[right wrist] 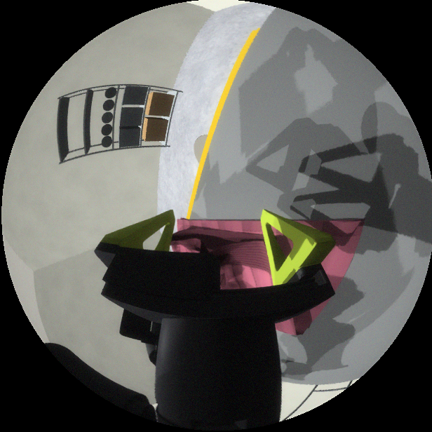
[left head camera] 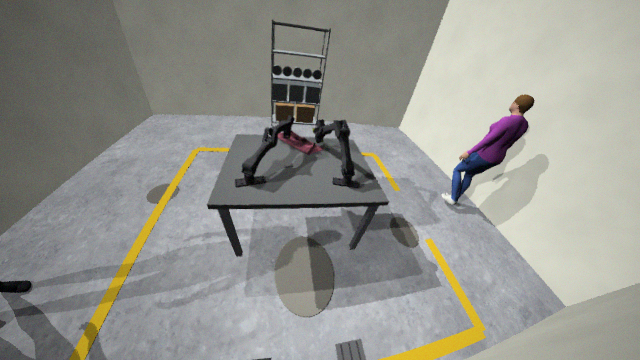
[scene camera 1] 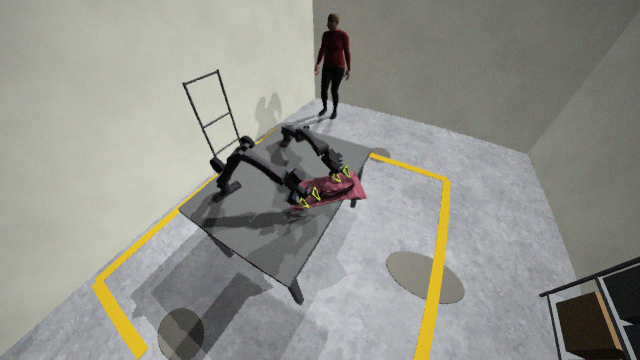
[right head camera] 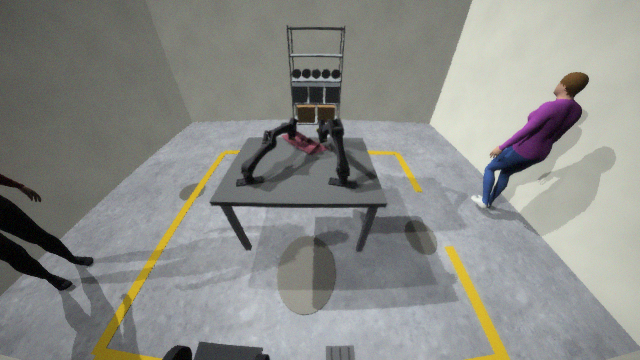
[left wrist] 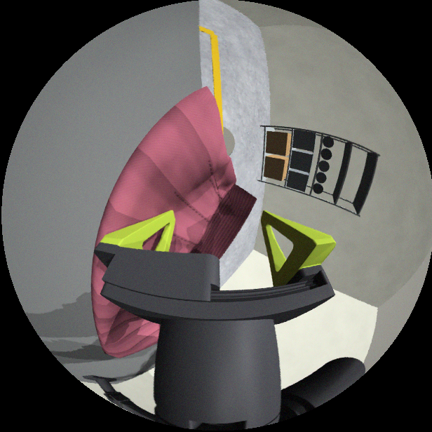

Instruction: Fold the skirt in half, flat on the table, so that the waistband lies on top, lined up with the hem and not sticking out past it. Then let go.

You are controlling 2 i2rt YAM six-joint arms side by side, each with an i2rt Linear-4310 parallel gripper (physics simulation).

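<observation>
The pink skirt [left head camera: 300, 143] [right head camera: 306, 145] [scene camera 1: 357, 186] [left wrist: 165, 150] [right wrist: 345, 245] lies rumpled at the far edge of the table [left head camera: 295, 195] [scene camera 1: 260, 250]. In scene camera 1 part of it reaches past that edge. Its dark ribbed waistband [left wrist: 227, 220] shows between the fingers' directions in the left wrist view, at the skirt's outer side. My left gripper [scene camera 1: 342, 178] [left wrist: 217, 214] is open above the skirt. My right gripper [scene camera 1: 310, 201] [right wrist: 217, 214] is open over the skirt's other end. The hem's alignment with the waistband is hidden by folds and grippers.
A shelf rack [left head camera: 300, 25] [right head camera: 316, 28] with boxes stands beyond the table. A person in purple [left head camera: 500, 135] [right head camera: 550, 125] stands at the right in both head views. A person in red [scene camera 1: 334, 50] and a hand cart [scene camera 1: 201, 77] stand behind the table in scene camera 1.
</observation>
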